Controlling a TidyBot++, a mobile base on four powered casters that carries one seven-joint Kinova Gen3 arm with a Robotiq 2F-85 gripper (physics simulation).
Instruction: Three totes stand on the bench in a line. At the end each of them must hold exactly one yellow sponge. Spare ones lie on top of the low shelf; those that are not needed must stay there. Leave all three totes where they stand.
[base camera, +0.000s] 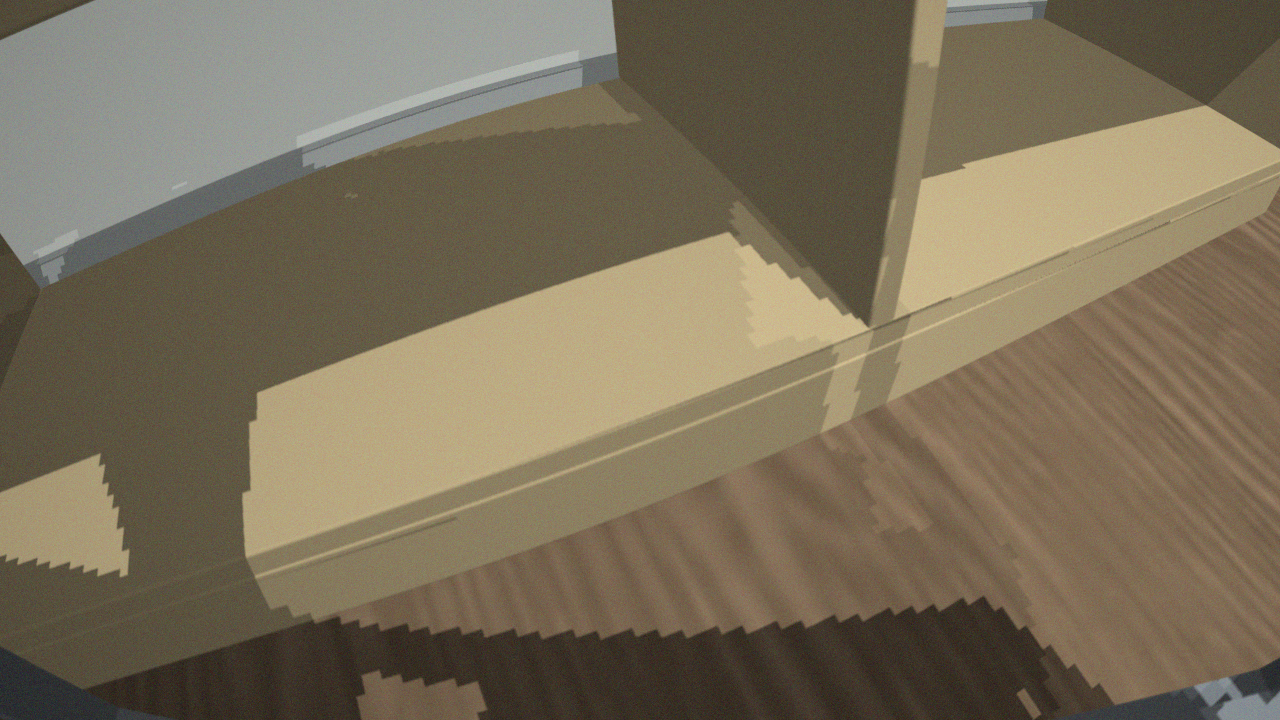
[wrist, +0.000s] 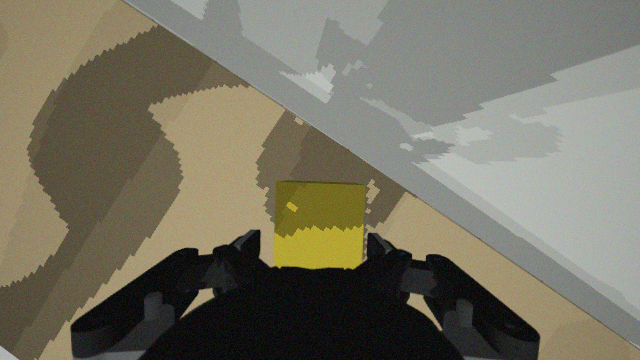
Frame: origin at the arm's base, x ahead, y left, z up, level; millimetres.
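Seen in the pictures: gripper, fingertip midpoint: (wrist: 313, 243).
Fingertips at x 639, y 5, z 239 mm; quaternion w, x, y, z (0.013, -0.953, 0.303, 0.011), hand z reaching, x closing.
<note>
Pixels of each thing's top centre, then the offset from my fingertips to it. "spot": a spot on its surface instead. Level surfaces: height alone.
- yellow sponge at its top centre: (wrist: 317, 254) 2 mm ahead, 3 mm right, 20 mm up
- low shelf at its surface level: 25 mm down
- upright divider at a spot on its surface: (base camera: 769, 134) spot: 161 mm back, 70 mm right, 493 mm down
- wooden floor at its surface level: 635 mm down
A yellow sponge (wrist: 320, 245) lies on the tan top of the low shelf (wrist: 215, 150) in the wrist view, near the shelf's back edge. Its far part is in shadow and its near end is hidden by the gripper's black body. My gripper (wrist: 313, 243) is open, with one fingertip on each side of the sponge in this view and a gap beside each. How high the fingertips are above the shelf top is hard to tell. In the base camera view the lower part of the shelf (base camera: 501, 385) shows. The three totes do not show in either view.
A grey-white wall (wrist: 565, 200) (base camera: 268, 80) with a grey skirting runs behind the shelf. An upright divider (base camera: 769, 134) parts the shelf's lower compartments in the base camera view. The wooden floor (base camera: 1118, 429) lies in front of the shelf, partly in dark shadow.
</note>
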